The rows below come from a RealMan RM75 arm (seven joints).
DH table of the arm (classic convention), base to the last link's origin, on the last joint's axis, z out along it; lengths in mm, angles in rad. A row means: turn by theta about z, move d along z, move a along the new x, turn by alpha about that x. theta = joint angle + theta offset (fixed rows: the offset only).
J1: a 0  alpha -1.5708  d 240.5  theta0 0
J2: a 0  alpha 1.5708  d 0  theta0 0
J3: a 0  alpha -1.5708  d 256  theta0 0
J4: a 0  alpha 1.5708  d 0  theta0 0
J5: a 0  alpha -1.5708  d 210  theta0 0
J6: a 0  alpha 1.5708  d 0  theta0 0
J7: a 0  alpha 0  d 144  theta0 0
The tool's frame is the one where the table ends.
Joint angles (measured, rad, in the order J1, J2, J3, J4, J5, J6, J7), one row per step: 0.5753 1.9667 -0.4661 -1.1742 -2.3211 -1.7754 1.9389; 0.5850 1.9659 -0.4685 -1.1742 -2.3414 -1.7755 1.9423; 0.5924 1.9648 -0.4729 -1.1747 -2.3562 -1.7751 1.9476; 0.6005 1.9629 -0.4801 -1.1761 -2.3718 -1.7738 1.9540; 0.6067 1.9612 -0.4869 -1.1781 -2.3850 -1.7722 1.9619; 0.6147 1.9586 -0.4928 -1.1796 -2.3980 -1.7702 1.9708; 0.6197 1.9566 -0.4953 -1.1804 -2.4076 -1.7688 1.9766; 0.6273 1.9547 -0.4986 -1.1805 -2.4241 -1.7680 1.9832; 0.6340 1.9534 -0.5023 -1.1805 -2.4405 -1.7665 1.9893; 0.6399 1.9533 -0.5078 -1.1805 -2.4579 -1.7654 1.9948; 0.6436 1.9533 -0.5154 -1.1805 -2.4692 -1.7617 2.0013; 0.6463 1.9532 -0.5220 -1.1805 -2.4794 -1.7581 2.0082; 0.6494 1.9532 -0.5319 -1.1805 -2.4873 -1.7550 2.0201; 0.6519 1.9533 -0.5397 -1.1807 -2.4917 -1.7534 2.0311
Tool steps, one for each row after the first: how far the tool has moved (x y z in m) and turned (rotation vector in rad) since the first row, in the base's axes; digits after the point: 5 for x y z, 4 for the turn. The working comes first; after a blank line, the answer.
Tool pose at each row, in the base's axes (x y z in m, rotation vector in rad; the steps are taken from these numbers as rounded here): 0.26152 0.34880 0.14469 -2.5053 0.9094 0.3122; 0.26067 0.35066 0.14410 -2.5096 0.9125 0.2885; 0.25973 0.35225 0.14369 -2.5128 0.9160 0.2693; 0.25842 0.35423 0.14346 -2.5161 0.9176 0.2461; 0.25743 0.35583 0.14344 -2.5169 0.9215 0.2259; 0.25598 0.35796 0.14388 -2.5164 0.9244 0.2071; 0.25541 0.35923 0.14445 -2.5142 0.9277 0.1944; 0.25480 0.36083 0.14463 -2.5134 0.9331 0.1738; 0.25445 0.36225 0.14458 -2.5120 0.9387 0.1530; 0.25427 0.36334 0.14380 -2.5126 0.9448 0.1297; 0.25398 0.36447 0.14296 -2.5117 0.9497 0.1119; 0.25398 0.36535 0.14232 -2.5093 0.9559 0.0961; 0.25323 0.36642 0.14121 -2.5082 0.9653 0.0819; 0.25232 0.36724 0.14029 -2.5076 0.9737 0.0733

-0.00085 0.00186 -0.00059 -0.0085 -0.0148 -0.0047; -0.00179 0.00345 -0.00100 -0.0156 -0.0265 -0.0092; -0.00310 0.00543 -0.00123 -0.0230 -0.0414 -0.0131; -0.00409 0.00703 -0.00125 -0.0285 -0.0540 -0.0188; -0.00554 0.00916 -0.00081 -0.0324 -0.0662 -0.0240; -0.00611 0.01043 -0.00024 -0.0339 -0.0744 -0.0290; -0.00672 0.01203 -0.00006 -0.0389 -0.0872 -0.0362; -0.00707 0.01345 -0.00011 -0.0436 -0.1001 -0.0437; -0.00725 0.01454 -0.00089 -0.0510 -0.1140 -0.0513; -0.00754 0.01567 -0.00173 -0.0556 -0.1249 -0.0577; -0.00754 0.01655 -0.00237 -0.0590 -0.1343 -0.0650; -0.00829 0.01762 -0.00348 -0.0644 -0.1415 -0.0736; -0.00920 0.01844 -0.00440 -0.0687 -0.1450 -0.0805
